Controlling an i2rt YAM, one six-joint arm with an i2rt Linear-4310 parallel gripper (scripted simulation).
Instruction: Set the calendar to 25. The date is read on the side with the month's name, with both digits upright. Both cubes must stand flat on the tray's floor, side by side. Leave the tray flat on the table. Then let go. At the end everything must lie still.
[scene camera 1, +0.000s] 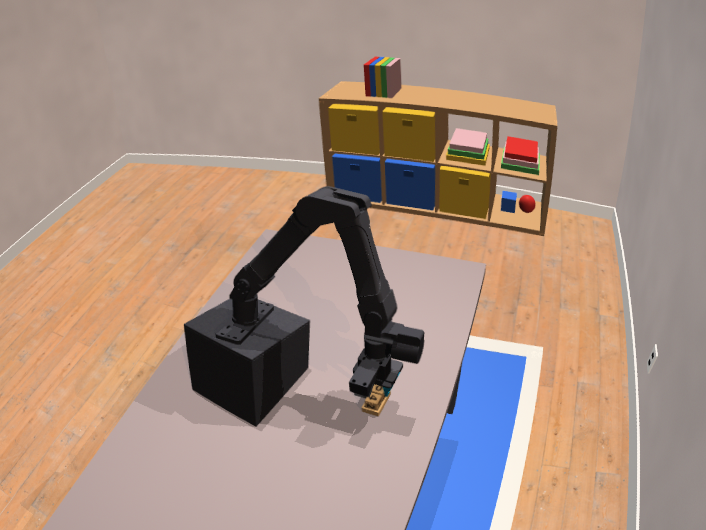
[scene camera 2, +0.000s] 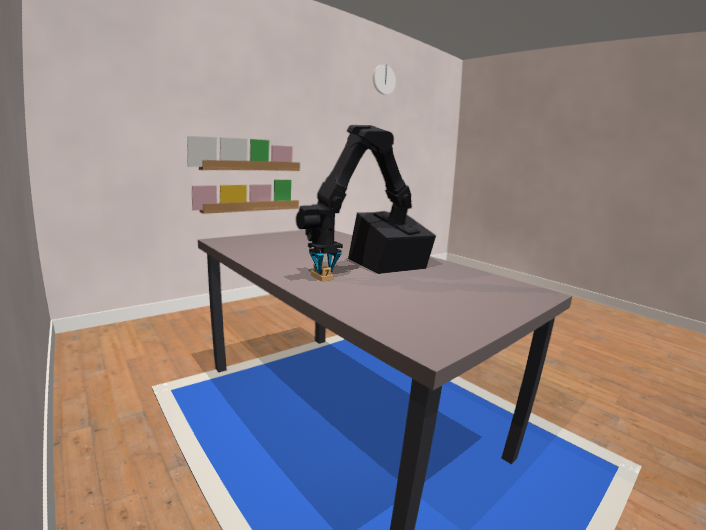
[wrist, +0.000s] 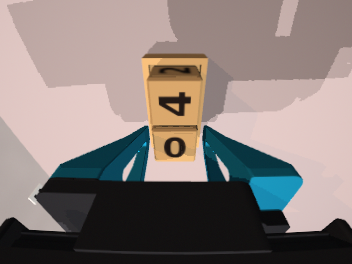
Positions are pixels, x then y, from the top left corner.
Scene:
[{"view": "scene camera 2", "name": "gripper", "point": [324, 272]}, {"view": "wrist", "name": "gripper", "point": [176, 132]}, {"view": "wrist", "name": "wooden number cube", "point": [174, 91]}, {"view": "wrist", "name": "wooden number cube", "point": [172, 143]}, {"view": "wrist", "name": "tray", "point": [200, 61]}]

